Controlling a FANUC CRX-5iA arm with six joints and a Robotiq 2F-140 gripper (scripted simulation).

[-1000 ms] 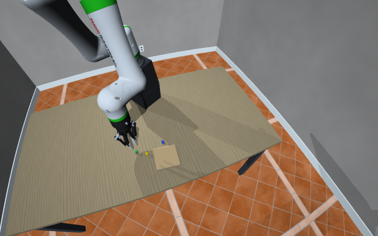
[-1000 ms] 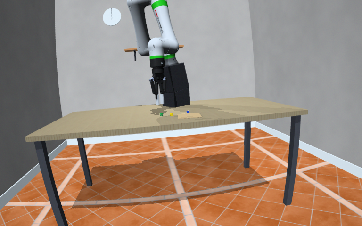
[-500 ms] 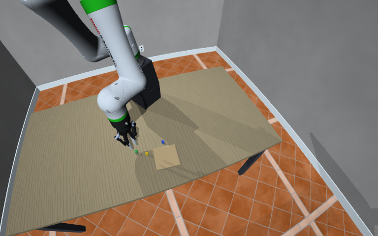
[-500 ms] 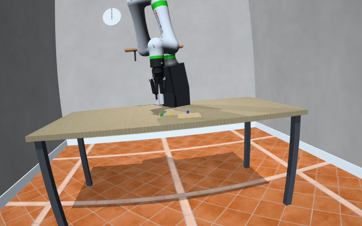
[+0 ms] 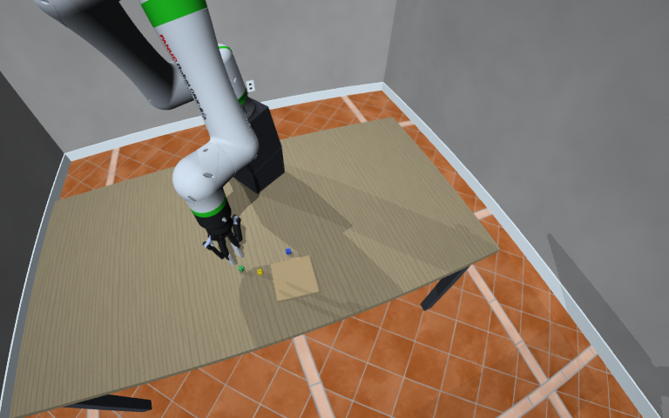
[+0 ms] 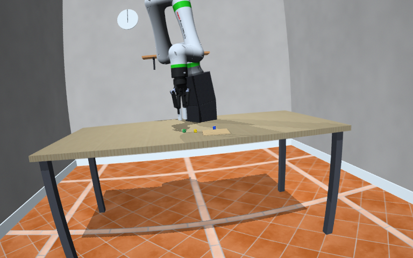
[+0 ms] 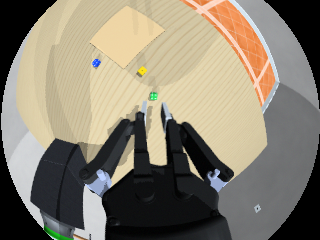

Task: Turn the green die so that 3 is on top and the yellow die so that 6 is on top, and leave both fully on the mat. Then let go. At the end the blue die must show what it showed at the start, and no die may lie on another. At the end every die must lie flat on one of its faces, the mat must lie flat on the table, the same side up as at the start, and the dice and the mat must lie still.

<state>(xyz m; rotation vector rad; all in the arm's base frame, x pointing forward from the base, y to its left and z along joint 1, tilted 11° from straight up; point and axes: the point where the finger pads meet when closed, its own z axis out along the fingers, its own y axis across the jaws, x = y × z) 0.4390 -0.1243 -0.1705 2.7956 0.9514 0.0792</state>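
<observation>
Right now the green die is 1 cm ahead of my hand and 10 cm below it. Round my hand: tan mat 8 cm ahead, 17 cm to the left, 10 cm below; blue die 2 cm behind, 18 cm to the left, 10 cm below; yellow die 4 cm ahead, 7 cm to the left, 10 cm below.
</observation>
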